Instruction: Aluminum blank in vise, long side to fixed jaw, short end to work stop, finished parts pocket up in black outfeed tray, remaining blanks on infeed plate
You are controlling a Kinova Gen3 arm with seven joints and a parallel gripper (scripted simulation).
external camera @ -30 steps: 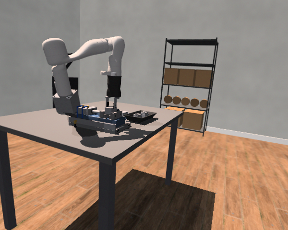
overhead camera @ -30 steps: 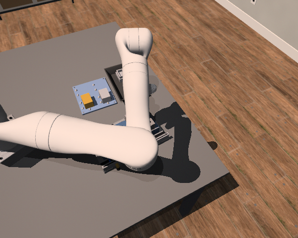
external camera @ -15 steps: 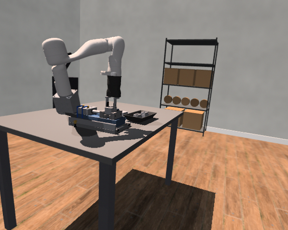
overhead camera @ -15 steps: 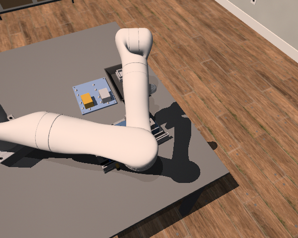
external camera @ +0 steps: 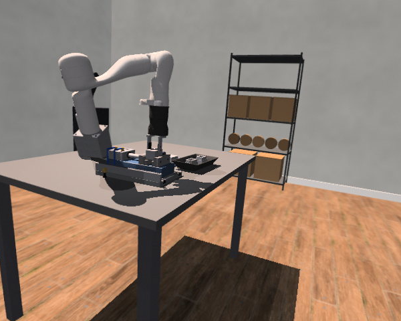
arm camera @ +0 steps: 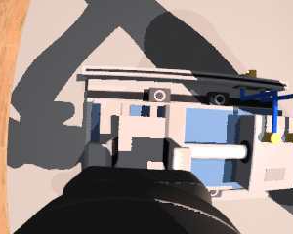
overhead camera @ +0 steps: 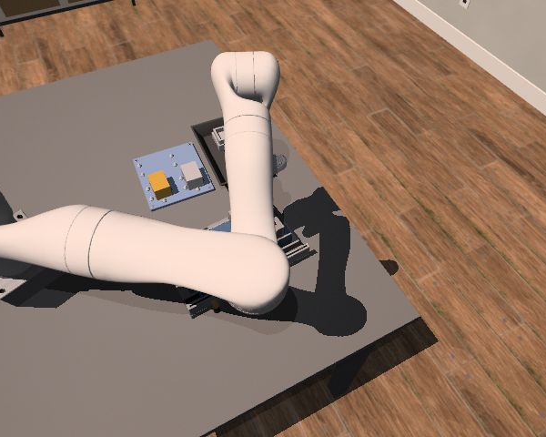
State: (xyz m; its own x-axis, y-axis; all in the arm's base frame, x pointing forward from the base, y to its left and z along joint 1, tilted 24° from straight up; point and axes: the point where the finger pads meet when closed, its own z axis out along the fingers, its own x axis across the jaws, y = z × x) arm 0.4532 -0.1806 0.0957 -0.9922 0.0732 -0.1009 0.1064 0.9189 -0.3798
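The fixed jaw is 30 mm ahead of my hand and 50 mm below it. Round my hand: yellow brass blank 110 mm behind, 280 mm to the left, 100 mm below; vise 70 mm behind, 10 mm to the left, 90 mm below; infeed plate 60 mm behind, 310 mm to the left, 120 mm below.
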